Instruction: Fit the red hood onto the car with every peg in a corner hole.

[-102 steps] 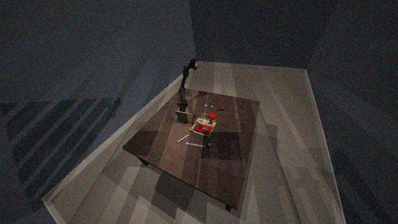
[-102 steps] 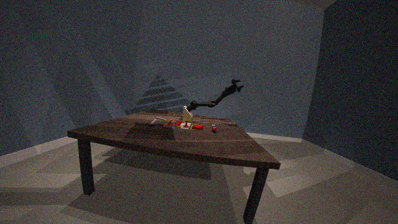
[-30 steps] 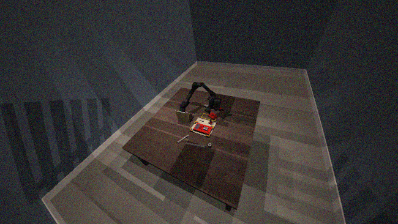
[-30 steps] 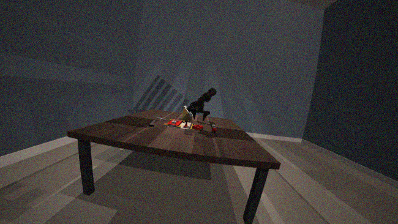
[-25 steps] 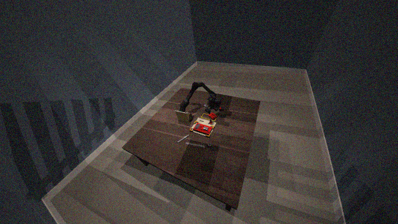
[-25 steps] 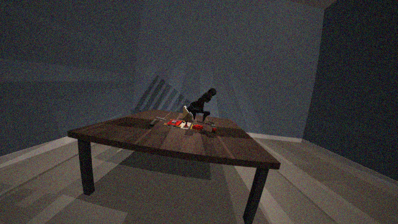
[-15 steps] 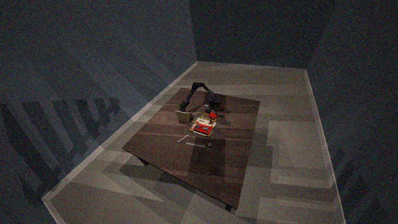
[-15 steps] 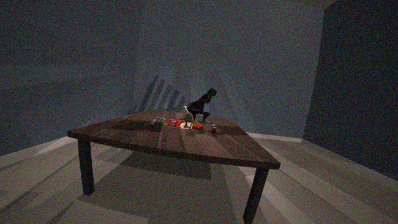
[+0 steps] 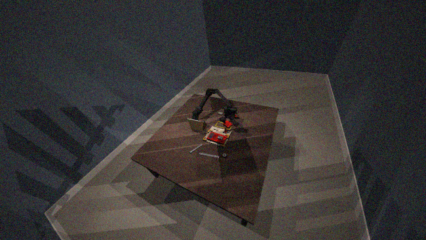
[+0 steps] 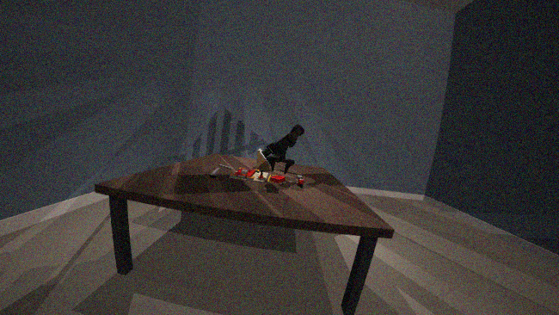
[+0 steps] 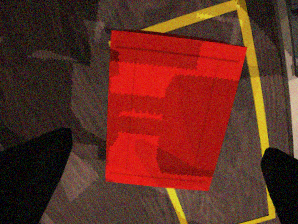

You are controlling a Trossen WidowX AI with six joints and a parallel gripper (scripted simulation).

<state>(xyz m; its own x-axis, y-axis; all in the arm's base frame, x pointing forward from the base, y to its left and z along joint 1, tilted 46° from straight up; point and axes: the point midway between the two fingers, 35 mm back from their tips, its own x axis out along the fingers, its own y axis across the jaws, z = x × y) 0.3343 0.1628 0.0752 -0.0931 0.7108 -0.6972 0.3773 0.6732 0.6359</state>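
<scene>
Right now my gripper tip is 4 cm above the red hood. Also, from my gripper tip: ring: 14 cm ahead, 39 cm to the right, 5 cm below; thin grey strip: 1 cm behind, 45 cm to the right, 5 cm below.
</scene>
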